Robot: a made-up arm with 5 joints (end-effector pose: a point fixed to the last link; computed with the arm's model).
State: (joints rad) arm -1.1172 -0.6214 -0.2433 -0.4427 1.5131
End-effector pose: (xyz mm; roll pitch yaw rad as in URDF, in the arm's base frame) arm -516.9 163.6 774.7 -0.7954 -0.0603 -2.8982
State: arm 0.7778 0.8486 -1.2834 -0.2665 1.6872
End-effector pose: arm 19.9 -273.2 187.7 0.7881 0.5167 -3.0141
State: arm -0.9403 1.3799 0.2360 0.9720 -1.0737
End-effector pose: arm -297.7 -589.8 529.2 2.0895 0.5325 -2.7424
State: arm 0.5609 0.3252 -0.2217 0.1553 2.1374
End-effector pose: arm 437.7 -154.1 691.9 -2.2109 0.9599 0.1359
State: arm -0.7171 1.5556 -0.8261 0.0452 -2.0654
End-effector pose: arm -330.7 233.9 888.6 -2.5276 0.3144 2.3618
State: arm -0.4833 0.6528 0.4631 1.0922 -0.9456
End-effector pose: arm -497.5 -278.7 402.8 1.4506 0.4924 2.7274
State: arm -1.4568 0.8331 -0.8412 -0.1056 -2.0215
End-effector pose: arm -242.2 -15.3 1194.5 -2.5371 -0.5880 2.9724
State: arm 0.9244 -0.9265 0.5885 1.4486 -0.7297
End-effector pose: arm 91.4 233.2 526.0 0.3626 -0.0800 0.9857
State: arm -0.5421 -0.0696 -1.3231 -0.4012 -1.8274
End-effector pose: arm 174.3 -15.0 1196.6 -2.2680 -1.2109 2.3505
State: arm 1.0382 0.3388 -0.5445 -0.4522 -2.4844
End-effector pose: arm 303.4 -143.6 1115.9 -2.4627 -0.0631 0.1882
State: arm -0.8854 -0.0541 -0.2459 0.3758 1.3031
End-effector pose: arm -118.1 302.0 534.8 -0.7628 0.7774 2.6979
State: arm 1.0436 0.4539 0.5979 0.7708 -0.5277
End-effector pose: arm -183.4 31.1 243.0 0.9764 0.8219 1.0587
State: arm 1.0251 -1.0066 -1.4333 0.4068 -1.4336
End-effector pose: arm -251.7 -445.9 696.7 1.2798 -0.0356 -3.0340
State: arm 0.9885 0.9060 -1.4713 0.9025 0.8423
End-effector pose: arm 196.4 -421.8 244.8 1.1863 0.6965 -2.6309
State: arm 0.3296 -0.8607 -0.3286 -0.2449 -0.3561
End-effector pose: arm -460.7 -55.8 584.7 0.1395 -0.2586 -2.8782
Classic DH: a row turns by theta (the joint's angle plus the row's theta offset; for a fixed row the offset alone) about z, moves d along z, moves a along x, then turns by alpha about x. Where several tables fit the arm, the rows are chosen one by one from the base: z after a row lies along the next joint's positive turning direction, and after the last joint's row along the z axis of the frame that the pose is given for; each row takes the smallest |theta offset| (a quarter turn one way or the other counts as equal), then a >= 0, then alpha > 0; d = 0 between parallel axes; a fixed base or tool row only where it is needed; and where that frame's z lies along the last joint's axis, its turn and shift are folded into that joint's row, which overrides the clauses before.
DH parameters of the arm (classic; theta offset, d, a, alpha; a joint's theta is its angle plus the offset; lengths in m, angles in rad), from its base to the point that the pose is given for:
base (fixed): -0.8309 1.2515 0.0497 2.8057
joint 1: 0.7686 0.5249 0.0006 -1.3249
joint 2: -0.2311 -0.0042 -0.235 1.5708
joint 3: -1.3193 -0.0597 -0.022 -1.3251
joint 4: -1.4167 0.074 0.0117 -0.4576
joint 5: 0.7806 -0.4067 -0.1134 -2.3653
tool (fixed): 2.4637 -0.6624 0 0

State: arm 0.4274 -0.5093 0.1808 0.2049 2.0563
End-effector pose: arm 345.4 -212.4 826.0 -1.3712 0.3697 0.4917
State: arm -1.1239 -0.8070 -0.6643 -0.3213 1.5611
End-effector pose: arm -488.5 190.4 931.2 -1.2537 0.0429 -2.8524
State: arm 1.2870 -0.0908 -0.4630 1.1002 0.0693
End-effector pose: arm 85.7 -436.8 460.7 0.0531 1.3803 1.2708
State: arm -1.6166 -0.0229 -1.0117 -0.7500 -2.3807
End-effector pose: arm -255.4 197.7 1223.9 -1.8352 -0.7467 -3.1344
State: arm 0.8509 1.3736 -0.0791 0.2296 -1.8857
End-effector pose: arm -12.4 332.2 705.1 2.5098 0.3192 0.6700
